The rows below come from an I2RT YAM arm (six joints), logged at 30 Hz.
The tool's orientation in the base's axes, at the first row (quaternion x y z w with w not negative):
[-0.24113, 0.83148, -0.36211, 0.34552]
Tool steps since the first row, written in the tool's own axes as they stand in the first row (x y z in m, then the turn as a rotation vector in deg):
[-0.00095, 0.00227, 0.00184, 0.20, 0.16, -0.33]
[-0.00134, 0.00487, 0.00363, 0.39, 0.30, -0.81]
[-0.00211, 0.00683, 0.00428, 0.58, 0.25, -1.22]
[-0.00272, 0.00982, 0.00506, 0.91, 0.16, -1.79]
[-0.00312, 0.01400, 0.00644, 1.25, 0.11, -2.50]
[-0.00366, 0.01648, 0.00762, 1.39, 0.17, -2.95]
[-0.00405, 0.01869, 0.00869, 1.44, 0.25, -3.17]
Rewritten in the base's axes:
[0.00165, 0.00123, -0.00228, -0.40, 0.11, -0.04]
[0.00285, 0.00232, -0.00502, -0.90, 0.29, 0.02]
[0.00354, 0.00375, -0.00654, -1.33, 0.31, 0.18]
[0.00406, 0.00567, -0.00899, -1.95, 0.29, 0.41]
[0.00473, 0.00793, -0.01273, -2.70, 0.34, 0.66]
[0.00559, 0.00931, -0.01501, -3.13, 0.49, 0.79]
[0.00631, 0.01047, -0.01709, -3.34, 0.60, 0.81]

